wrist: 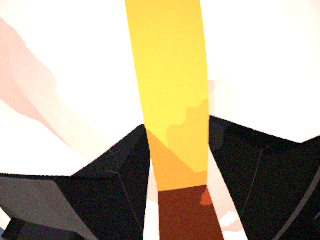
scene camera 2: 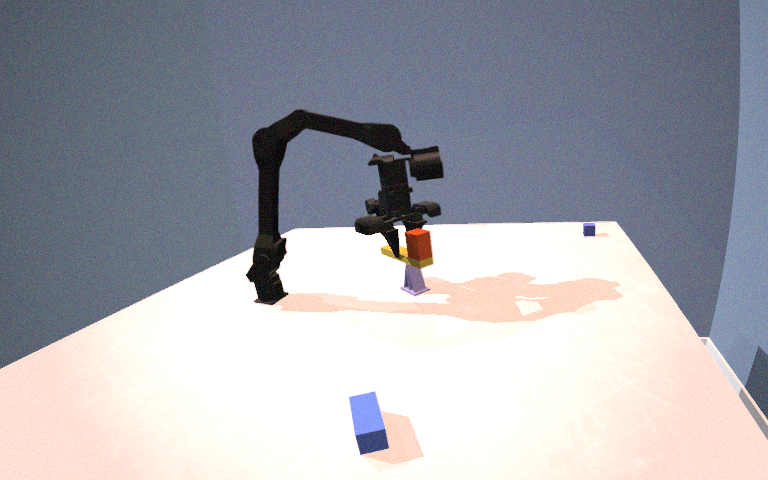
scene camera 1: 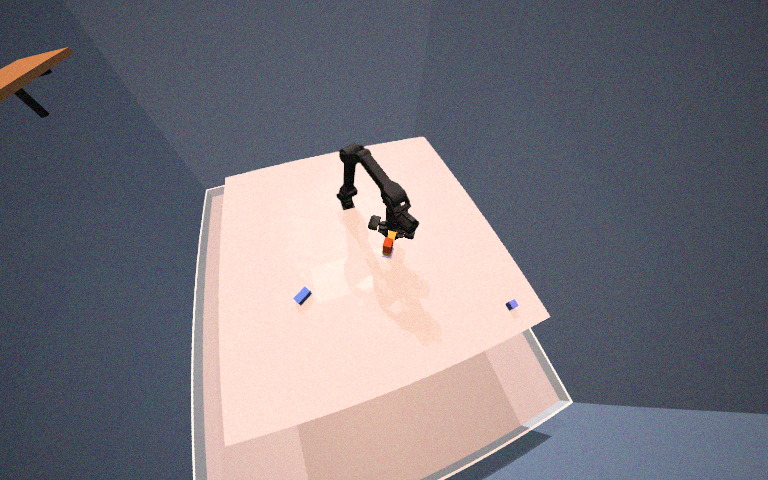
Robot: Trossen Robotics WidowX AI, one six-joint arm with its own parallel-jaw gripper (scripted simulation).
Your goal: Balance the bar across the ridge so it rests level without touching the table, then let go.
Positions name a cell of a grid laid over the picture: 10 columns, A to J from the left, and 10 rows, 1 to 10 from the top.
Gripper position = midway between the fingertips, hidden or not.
In view: the gripper (scene camera 2: F6) and a bar (scene camera 2: F6).
The bar also shows in the wrist view (wrist: F3). The gripper also shows in the wrist view (wrist: F6).
